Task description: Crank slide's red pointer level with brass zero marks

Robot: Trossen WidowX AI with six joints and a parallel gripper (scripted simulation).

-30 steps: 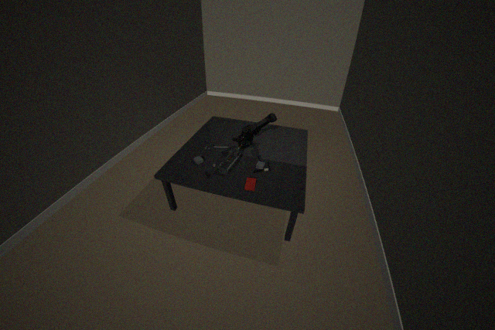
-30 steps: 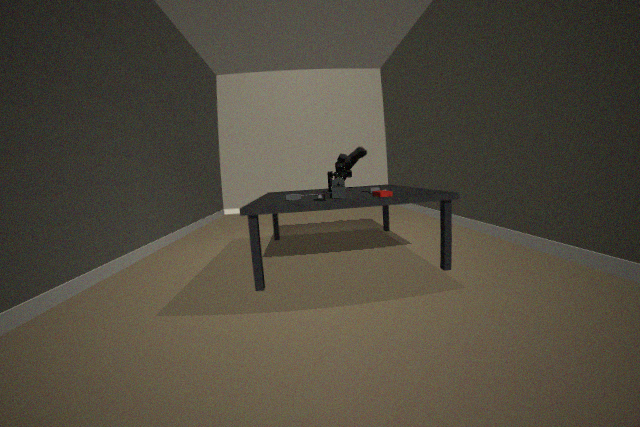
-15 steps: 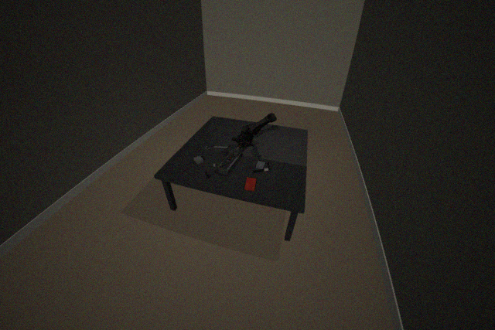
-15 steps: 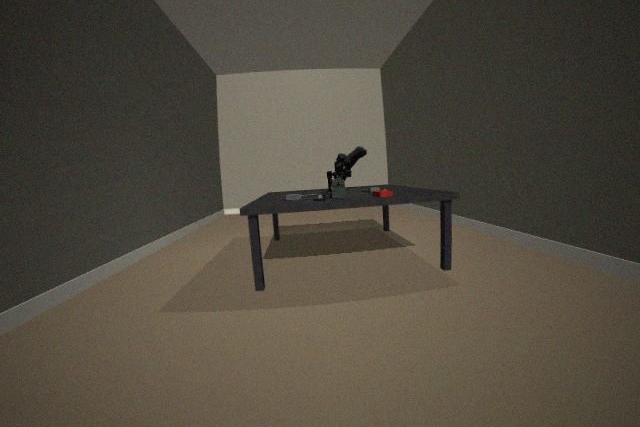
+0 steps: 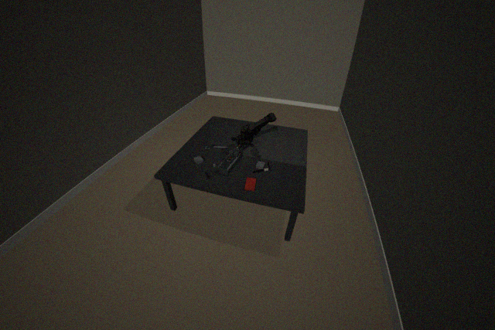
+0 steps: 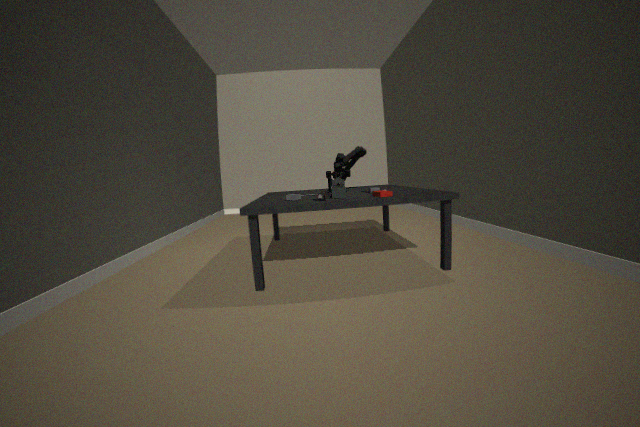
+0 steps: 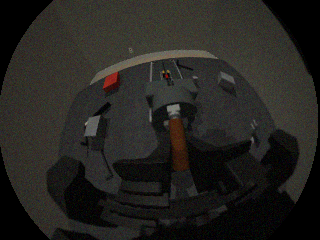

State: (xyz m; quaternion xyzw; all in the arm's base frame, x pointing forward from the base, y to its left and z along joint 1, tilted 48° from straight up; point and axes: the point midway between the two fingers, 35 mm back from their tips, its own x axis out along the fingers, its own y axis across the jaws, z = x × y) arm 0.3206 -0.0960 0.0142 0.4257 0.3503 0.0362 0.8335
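The red pointer lies 14 cm ahead of my gripper tip, 4 cm to the right of it and 1 cm below it. Also, from my gripper tip: crank handle 3 cm above, 2 cm behind.
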